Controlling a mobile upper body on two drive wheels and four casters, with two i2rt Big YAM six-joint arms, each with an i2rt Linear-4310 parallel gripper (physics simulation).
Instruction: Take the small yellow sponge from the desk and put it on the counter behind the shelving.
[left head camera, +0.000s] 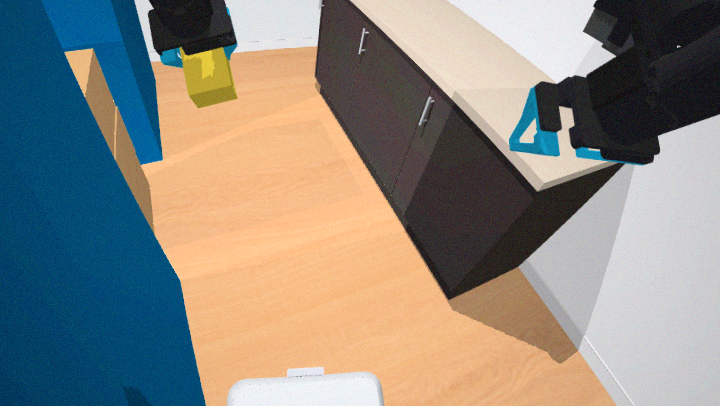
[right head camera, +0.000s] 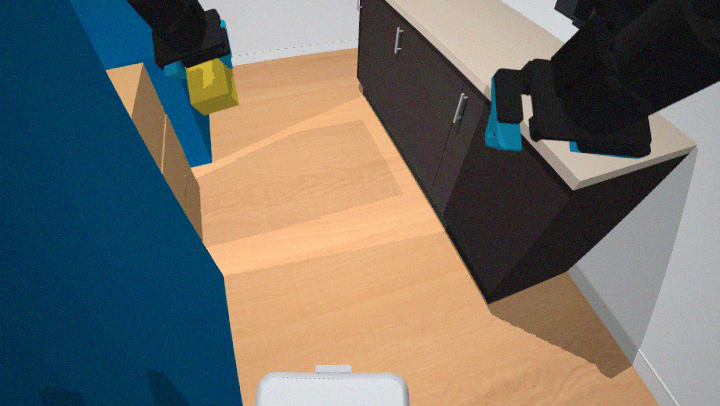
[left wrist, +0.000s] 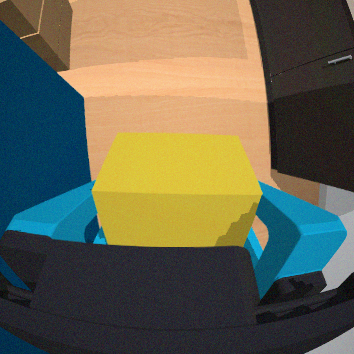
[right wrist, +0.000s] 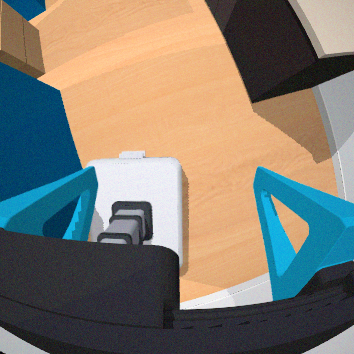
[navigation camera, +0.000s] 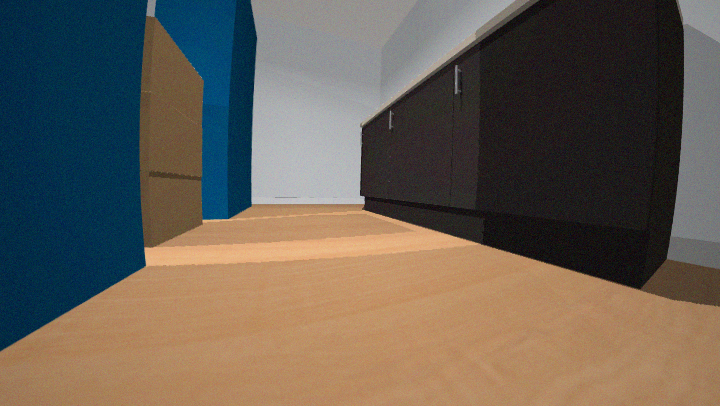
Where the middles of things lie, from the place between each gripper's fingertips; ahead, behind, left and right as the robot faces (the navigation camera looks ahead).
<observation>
My right hand is 41 cm to the right of the small yellow sponge (left head camera: 208, 75), 22 cm short of it and 7 cm above it.
The small yellow sponge is 30 mm behind my left hand, 10 mm to the right of it and 10 mm above it.
</observation>
